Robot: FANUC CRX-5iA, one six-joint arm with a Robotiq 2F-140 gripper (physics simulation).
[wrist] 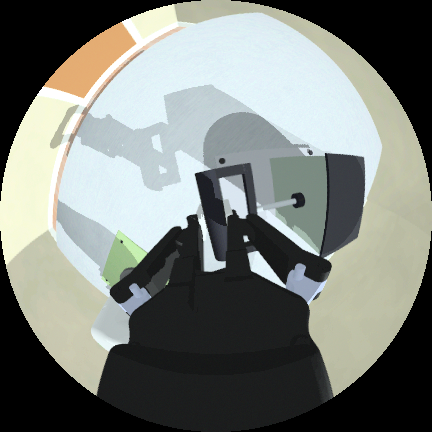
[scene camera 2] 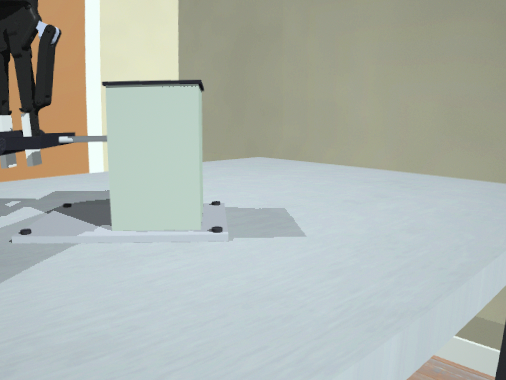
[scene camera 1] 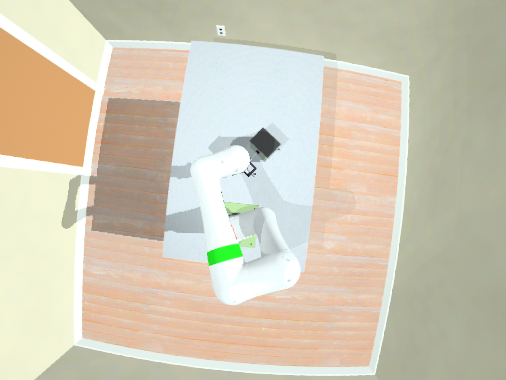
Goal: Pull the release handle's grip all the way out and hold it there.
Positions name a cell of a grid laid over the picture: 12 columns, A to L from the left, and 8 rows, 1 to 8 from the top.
Scene:
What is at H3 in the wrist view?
A base plate.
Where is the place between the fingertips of my gripper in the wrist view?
F4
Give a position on a base plate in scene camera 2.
B5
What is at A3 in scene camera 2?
My gripper.

